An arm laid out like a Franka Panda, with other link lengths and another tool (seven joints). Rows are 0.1 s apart.
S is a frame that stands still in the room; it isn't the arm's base.
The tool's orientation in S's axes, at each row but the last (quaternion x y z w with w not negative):
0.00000, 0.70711, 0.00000, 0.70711
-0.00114, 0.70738, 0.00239, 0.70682
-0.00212, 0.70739, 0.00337, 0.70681
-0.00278, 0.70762, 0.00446, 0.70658
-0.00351, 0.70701, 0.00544, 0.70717
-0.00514, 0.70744, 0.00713, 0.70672
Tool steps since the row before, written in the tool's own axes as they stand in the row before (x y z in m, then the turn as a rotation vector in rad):
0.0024, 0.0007, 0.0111, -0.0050, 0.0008, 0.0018
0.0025, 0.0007, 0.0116, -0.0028, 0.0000, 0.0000
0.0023, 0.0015, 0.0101, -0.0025, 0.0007, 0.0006
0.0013, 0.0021, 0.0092, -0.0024, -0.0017, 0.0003
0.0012, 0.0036, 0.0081, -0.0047, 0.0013, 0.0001
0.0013, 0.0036, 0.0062, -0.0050, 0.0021, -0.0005
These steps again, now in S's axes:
0.0111, 0.0007, -0.0024, 0.0018, 0.0008, 0.0050
0.0116, 0.0008, -0.0025, 0.0000, 0.0000, 0.0028
0.0101, 0.0016, -0.0023, 0.0006, 0.0007, 0.0025
0.0092, 0.0022, -0.0013, 0.0003, -0.0017, 0.0024
0.0081, 0.0037, -0.0012, 0.0001, 0.0013, 0.0047
0.0061, 0.0037, -0.0013, -0.0005, 0.0021, 0.0050

